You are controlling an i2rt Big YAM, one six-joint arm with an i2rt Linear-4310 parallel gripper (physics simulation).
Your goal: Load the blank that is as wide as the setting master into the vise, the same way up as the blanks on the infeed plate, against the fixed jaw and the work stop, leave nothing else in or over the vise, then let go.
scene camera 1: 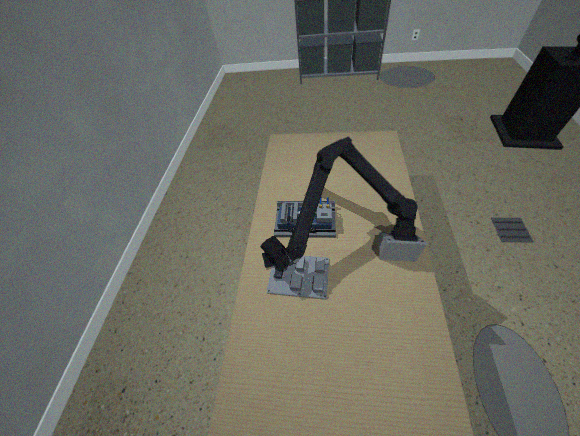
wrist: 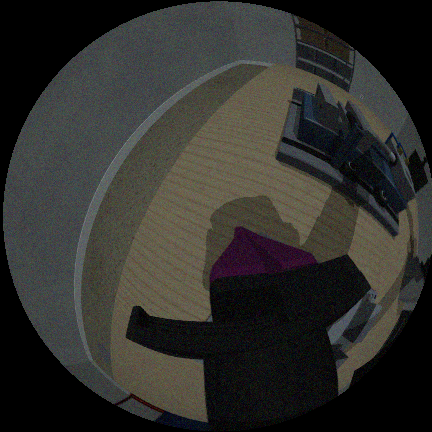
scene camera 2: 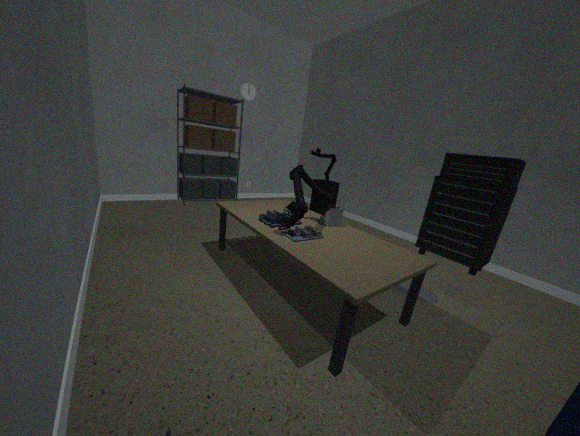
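My gripper is shut, its purple fingers pressed together with nothing between them. It hangs low at the back left corner of the grey infeed plate, whose edge also shows in the wrist view. Several grey blanks stand on the plate; two of them are clear of the arm. The blue vise sits on its base behind the plate. A pale block with coloured pins stands at the vise's right end. The arm hides the vise's middle.
The arm's grey base block stands to the right on the wooden table. A shelf rack stands by the far wall. The table's left edge lies close to the gripper.
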